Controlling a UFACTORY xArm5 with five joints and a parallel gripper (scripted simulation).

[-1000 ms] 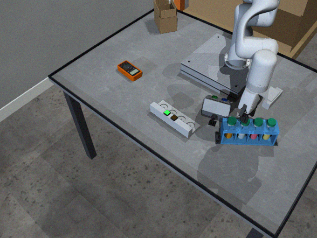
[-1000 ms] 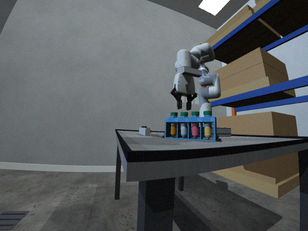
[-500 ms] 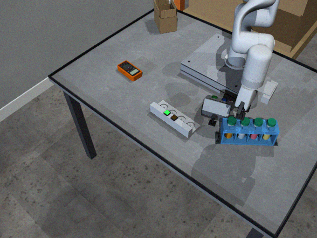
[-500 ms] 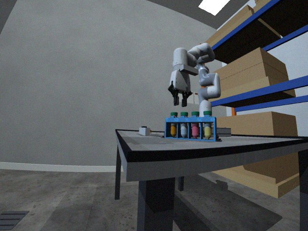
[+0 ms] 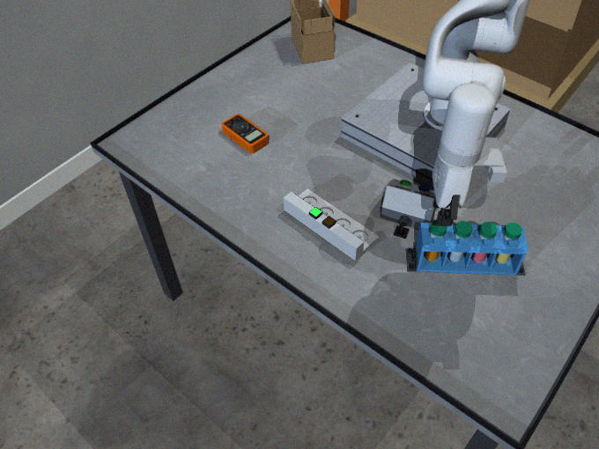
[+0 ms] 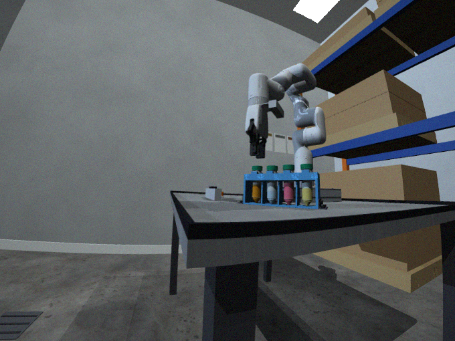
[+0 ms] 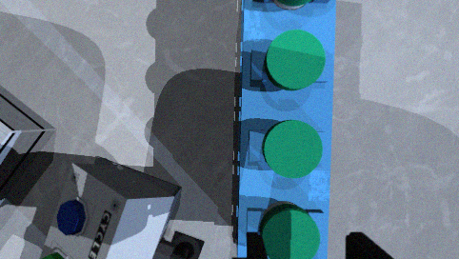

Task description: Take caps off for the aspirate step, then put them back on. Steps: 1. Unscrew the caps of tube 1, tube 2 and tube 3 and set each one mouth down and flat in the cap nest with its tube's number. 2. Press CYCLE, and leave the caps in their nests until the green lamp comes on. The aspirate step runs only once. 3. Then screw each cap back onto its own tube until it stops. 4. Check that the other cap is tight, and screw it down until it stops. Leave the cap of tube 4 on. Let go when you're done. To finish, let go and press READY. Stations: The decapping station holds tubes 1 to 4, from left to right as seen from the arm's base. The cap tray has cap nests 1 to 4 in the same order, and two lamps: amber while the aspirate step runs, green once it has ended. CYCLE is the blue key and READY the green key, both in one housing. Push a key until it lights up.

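Right now my hand is 60 mm above the threaded neck, 40 mm to the right of it and 30 mm past it. Round my hand: green key (140 mm to the right, 110 mm below, 110 mm behind); blue key (120 mm behind, 110 mm below, 100 mm to the right); key housing (120 mm to the right, 120 mm below, 100 mm behind).
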